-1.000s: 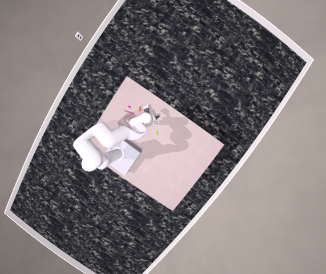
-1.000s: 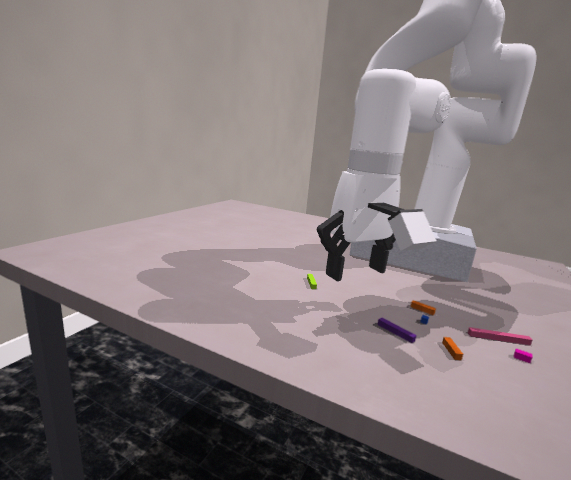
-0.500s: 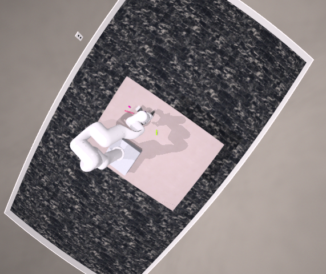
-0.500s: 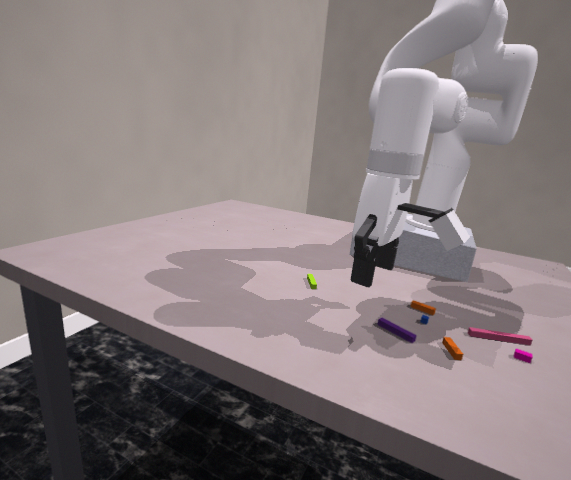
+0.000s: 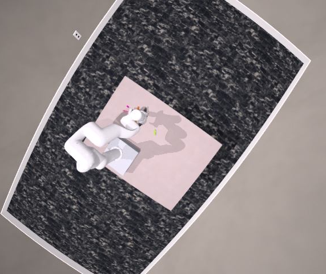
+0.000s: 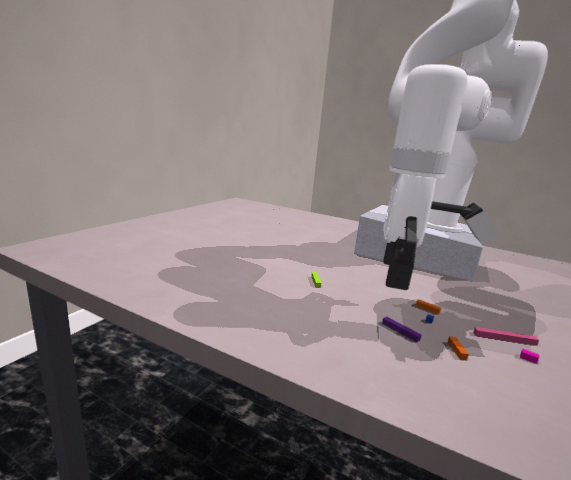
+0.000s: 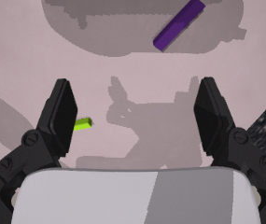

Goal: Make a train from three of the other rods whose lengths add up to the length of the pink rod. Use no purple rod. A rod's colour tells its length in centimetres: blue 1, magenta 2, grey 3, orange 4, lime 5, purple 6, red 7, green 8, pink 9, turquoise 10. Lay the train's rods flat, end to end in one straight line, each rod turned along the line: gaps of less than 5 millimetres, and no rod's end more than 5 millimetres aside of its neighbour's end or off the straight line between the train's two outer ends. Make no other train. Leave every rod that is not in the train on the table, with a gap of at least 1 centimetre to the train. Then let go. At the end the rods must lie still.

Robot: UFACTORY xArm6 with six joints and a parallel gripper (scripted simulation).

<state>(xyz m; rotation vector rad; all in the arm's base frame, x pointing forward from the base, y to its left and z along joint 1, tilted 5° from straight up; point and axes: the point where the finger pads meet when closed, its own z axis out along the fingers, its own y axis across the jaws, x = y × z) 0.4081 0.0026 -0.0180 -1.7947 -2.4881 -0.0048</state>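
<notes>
The blue rod is 30 mm behind my hand, 60 mm to the left of it and 80 mm below it. The rest, counted from my hand: lime rod: 40 mm behind, 150 mm to the right, 80 mm below; then purple rod: 30 mm ahead, 30 mm to the left, 80 mm below; then pink rod: 60 mm behind, 170 mm to the left, 80 mm below.
</notes>
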